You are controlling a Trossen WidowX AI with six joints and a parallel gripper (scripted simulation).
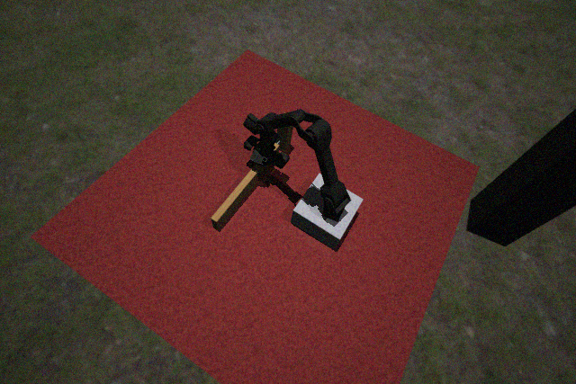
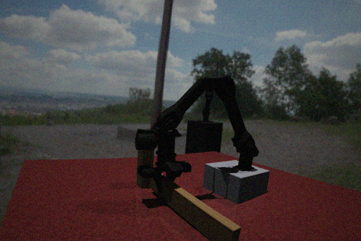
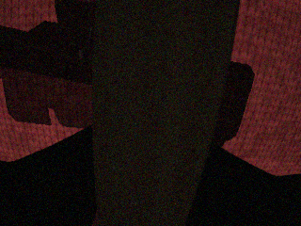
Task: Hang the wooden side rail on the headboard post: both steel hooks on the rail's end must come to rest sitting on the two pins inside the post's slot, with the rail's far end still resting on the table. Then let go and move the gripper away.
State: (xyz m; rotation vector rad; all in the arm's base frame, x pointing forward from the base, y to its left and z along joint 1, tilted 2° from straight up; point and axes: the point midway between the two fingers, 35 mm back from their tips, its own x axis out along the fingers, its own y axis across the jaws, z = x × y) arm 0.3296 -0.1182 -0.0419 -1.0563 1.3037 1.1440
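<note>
The wooden headboard post is 15 cm to the right of my gripper tip, 5 cm above it and 2 cm behind it.
</note>
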